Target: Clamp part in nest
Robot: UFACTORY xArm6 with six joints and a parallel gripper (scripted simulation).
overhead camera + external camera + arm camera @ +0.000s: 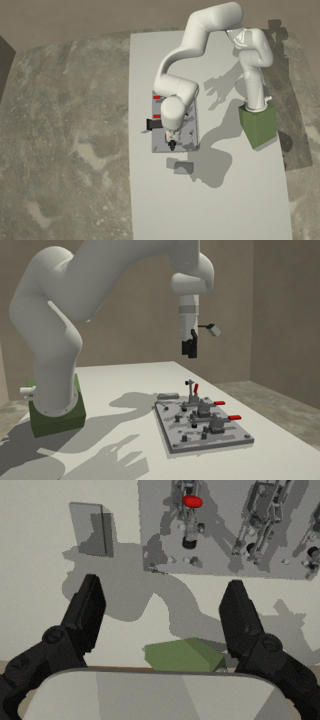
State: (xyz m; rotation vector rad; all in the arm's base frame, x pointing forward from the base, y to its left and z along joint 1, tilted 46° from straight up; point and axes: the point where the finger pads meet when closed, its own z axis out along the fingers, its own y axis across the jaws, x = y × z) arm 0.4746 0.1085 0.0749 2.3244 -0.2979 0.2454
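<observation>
Right now my hand is 21 cm above the flat grey block, 14 cm to the right of it and 2 cm past it. Round my hand: fixture plate 21 cm below, 13 cm to the right, 6 cm behind.
</observation>
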